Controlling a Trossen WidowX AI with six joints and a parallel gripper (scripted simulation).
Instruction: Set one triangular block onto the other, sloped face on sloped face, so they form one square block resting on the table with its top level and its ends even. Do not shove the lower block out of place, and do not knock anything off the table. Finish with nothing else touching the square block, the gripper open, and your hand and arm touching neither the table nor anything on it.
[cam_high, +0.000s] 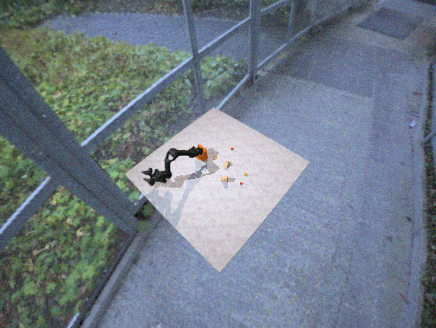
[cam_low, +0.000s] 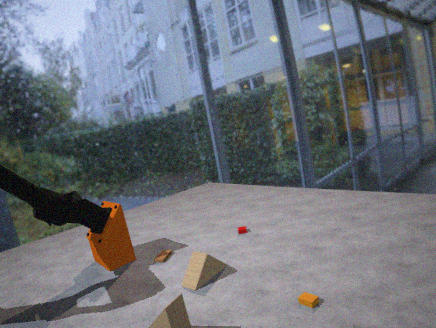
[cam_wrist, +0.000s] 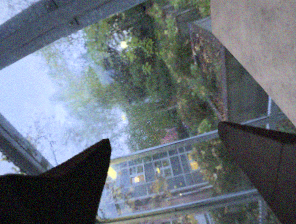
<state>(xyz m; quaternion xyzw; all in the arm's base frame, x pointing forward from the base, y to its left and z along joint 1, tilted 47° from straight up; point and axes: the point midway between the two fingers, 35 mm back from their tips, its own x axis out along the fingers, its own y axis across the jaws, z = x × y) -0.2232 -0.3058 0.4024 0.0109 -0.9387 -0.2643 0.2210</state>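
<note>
The tan triangular block lies 530 mm ahead of my gripper tip, 570 mm to the left of it and 120 mm below it. From my gripper tip the other things lie so: orange block: 740 mm ahead, 570 mm to the left, 140 mm below.
</note>
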